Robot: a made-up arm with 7 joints.
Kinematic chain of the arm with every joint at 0, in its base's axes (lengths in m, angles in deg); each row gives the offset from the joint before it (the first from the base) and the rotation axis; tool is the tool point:
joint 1: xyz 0 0 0.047 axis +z
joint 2: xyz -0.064 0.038 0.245 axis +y
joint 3: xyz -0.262 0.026 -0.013 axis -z
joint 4: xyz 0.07 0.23 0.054 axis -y
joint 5: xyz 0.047 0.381 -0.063 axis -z
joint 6: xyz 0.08 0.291 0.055 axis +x
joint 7: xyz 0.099 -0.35 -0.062 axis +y
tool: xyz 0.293 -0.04 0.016
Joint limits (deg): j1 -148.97..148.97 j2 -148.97..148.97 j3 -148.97..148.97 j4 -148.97..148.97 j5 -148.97..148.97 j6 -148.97..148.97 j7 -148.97..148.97
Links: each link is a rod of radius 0.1 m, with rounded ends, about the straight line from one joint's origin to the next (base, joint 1, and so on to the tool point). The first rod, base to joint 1, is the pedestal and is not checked.
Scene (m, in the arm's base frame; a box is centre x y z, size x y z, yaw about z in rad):
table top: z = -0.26
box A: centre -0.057 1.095 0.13 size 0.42 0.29 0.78 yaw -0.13
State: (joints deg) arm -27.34 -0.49 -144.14 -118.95 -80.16 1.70 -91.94
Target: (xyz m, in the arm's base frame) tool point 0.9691 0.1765 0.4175
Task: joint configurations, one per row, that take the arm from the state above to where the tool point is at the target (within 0.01 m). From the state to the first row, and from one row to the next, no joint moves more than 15 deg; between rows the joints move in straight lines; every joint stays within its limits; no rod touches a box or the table.
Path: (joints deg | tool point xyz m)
1: -32.11 7.75 -130.50 -117.78 -91.63 0.96 -101.44 | -0.9945 0.3146 0.2336
2: -36.88 15.98 -116.86 -116.62 -103.10 0.22 -110.95 | -0.8770 0.5560 0.3996
3: -41.65 24.22 -103.22 -115.45 -114.56 -0.52 -120.45 | -0.6877 0.7219 0.5439
4: -46.41 32.46 -89.59 -114.29 -126.03 -1.26 -129.96 | -0.4677 0.8128 0.6571
5: -51.18 40.69 -75.95 -113.12 -137.50 -1.99 -139.46 | -0.2426 0.8430 0.7405
6: -55.95 48.93 -62.31 -111.95 -148.97 -2.73 -148.97 | -0.0217 0.8259 0.7987
7: -69.04 42.56 -61.39 -109.63 -135.84 -7.03 -142.49 | 0.2127 0.8402 0.6821
8: -82.13 36.19 -60.48 -107.31 -122.71 -11.33 -136.01 | 0.4553 0.7674 0.5856
9: -95.21 29.83 -59.56 -104.99 -109.58 -15.63 -129.53 | 0.6739 0.6188 0.5129
10: -108.30 23.46 -58.64 -102.67 -96.45 -19.93 -123.05 | 0.8483 0.4150 0.4601
11: -121.38 17.09 -57.73 -100.35 -83.32 -24.23 -116.57 | 0.9691 0.1766 0.4175

